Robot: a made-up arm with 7 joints. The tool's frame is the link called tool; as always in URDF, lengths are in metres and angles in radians. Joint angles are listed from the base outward.
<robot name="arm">
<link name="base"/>
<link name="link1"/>
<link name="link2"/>
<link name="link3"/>
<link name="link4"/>
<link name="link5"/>
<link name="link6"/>
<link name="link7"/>
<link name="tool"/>
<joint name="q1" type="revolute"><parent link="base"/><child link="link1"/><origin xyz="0 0 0.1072"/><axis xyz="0 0 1"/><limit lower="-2.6" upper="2.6"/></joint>
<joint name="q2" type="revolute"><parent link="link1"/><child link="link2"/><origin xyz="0.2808 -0.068 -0.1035" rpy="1.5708 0 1.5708"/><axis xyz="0 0 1"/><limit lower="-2.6" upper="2.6"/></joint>
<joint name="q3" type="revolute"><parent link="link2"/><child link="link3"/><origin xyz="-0.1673 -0.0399 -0.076" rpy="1.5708 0 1.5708"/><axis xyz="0 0 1"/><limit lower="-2.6" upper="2.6"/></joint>
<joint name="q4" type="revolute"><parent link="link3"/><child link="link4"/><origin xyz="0.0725 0.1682 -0.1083" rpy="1.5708 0 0"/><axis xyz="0 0 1"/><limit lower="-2.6" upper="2.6"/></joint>
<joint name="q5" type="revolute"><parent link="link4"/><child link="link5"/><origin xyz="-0.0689 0.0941 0.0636" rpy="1.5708 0 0"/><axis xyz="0 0 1"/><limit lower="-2.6" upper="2.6"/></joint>
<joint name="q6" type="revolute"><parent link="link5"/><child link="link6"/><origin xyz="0.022 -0.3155 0.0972" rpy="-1.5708 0 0"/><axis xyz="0 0 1"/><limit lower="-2.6" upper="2.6"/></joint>
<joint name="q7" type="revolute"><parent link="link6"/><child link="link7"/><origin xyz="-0.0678 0.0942 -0.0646" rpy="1.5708 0 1.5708"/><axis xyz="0 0 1"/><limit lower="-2.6" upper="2.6"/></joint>
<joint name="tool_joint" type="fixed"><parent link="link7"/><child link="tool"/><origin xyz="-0.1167 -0.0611 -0.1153" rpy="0 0 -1.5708"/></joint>
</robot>
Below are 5 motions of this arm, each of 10 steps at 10 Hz.
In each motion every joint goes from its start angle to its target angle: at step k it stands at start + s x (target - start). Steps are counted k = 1, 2, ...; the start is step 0. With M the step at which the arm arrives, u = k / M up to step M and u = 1 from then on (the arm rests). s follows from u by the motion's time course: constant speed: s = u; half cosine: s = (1 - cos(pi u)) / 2; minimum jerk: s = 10 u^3 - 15 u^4 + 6 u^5.
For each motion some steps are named. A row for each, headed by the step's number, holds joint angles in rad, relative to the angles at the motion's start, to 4 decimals.
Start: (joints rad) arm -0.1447 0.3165 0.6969 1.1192 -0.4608 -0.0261 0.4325
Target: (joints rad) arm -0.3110 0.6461 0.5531 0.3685 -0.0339 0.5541 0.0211
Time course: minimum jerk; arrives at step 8
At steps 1, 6, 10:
1: -0.0027 0.0053 -0.0023 -0.0121 0.0069 0.0093 -0.0066
6: -0.1491 0.2955 -0.1289 -0.6730 0.3827 0.5201 -0.3688
10: -0.1663 0.3296 -0.1438 -0.7507 0.4269 0.5802 -0.4114

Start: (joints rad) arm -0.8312 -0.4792 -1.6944 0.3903 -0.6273 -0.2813 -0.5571
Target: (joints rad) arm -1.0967 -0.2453 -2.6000 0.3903 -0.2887 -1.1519 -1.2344
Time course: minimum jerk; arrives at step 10
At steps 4, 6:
4: -0.0843 0.0742 -0.2875 0.0000 0.1075 -0.2764 -0.2150
6: -0.1812 0.1597 -0.6181 0.0000 0.2311 -0.5942 -0.4623

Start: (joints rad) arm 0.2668 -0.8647 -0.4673 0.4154 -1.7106 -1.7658 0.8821
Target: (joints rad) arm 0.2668 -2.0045 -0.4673 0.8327 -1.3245 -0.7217 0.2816
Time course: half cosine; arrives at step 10
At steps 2, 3, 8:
2: 0.0000 -0.1088 0.0000 0.0398 0.0369 0.0997 -0.0573
3: 0.0000 -0.2349 0.0000 0.0860 0.0796 0.2152 -0.1238
8: 0.0000 -1.0310 0.0000 0.3775 0.3492 0.9444 -0.5432

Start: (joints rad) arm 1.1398 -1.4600 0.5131 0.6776 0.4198 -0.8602 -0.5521
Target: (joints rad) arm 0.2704 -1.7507 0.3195 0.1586 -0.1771 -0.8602 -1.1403
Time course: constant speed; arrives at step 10
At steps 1, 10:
1: -0.0869 -0.0291 -0.0194 -0.0519 -0.0597 0.0000 -0.0588
10: -0.8694 -0.2907 -0.1936 -0.5190 -0.5969 0.0000 -0.5882

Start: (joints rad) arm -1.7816 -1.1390 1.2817 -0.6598 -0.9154 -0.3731 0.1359
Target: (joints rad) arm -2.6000 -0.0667 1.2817 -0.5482 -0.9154 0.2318 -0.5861
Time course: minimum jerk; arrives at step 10
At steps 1, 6, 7, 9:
1: -0.0070 0.0092 0.0000 0.0010 0.0000 0.0052 -0.0062
6: -0.5586 0.7319 0.0000 0.0762 0.0000 0.4129 -0.4928
7: -0.6849 0.8974 0.0000 0.0934 0.0000 0.5063 -0.6043
9: -0.8114 1.0631 0.0000 0.1106 0.0000 0.5997 -0.7158

